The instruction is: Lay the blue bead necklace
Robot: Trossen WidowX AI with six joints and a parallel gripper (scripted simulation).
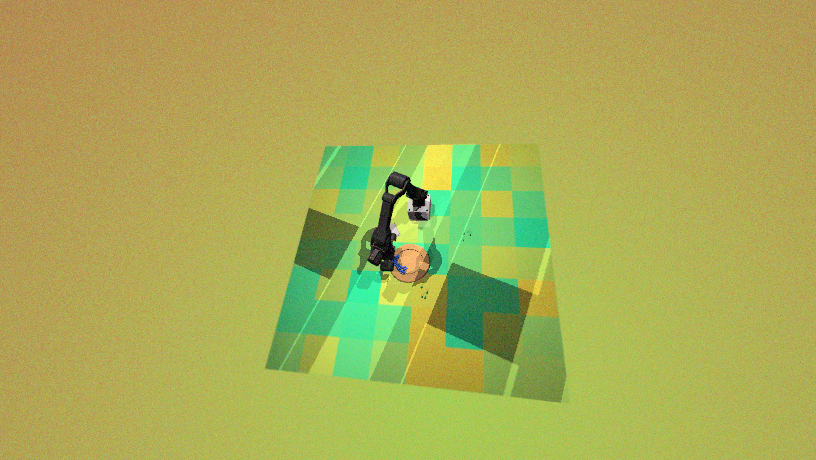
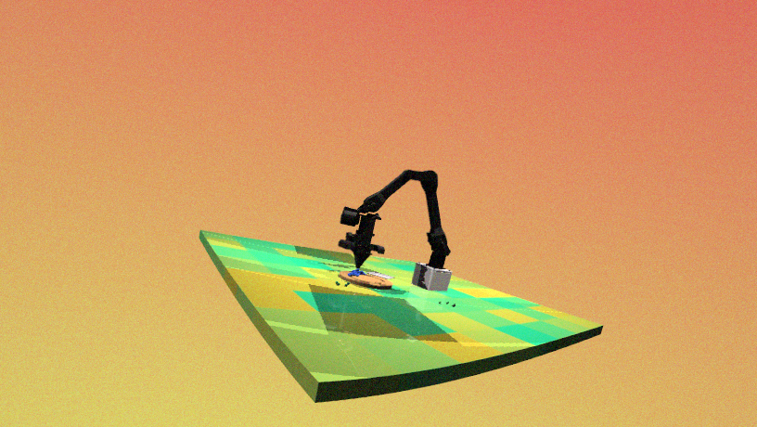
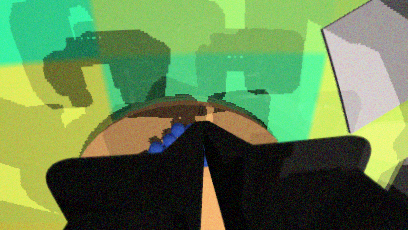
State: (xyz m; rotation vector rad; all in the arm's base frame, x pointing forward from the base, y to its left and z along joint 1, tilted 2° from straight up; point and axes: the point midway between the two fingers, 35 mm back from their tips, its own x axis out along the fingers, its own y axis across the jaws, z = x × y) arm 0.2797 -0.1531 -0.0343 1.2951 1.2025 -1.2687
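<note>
My gripper tip is now 90 mm to the right of the round bead board, 20 mm short of it and 20 mm above it. From my gripper tip the other things lie so: flat grey piece 150 mm behind, 30 mm below, 20 mm to the right.
</note>
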